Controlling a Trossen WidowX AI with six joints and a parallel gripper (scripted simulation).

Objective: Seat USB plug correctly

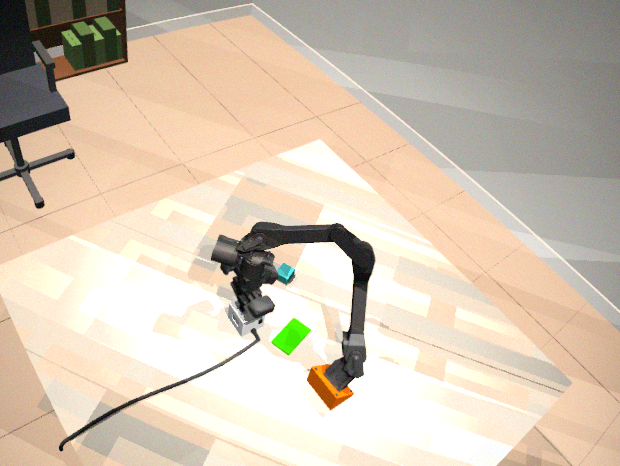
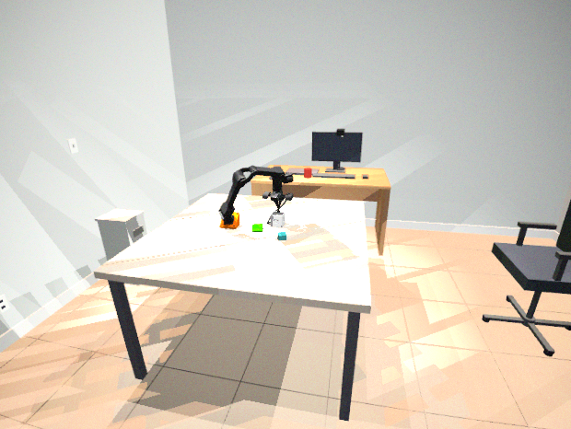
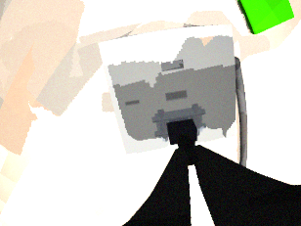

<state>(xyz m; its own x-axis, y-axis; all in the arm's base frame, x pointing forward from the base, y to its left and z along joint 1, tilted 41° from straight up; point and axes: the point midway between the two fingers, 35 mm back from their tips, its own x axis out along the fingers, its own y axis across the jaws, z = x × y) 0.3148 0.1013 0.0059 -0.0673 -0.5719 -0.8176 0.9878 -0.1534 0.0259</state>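
The dark USB plug lies 20 mm below my gripper tip. From my gripper tip the other things lie so: flat green block (120 mm behind, 100 mm below, 90 mm to the right); cyan block (220 mm to the right, 90 mm below, 50 mm ahead).
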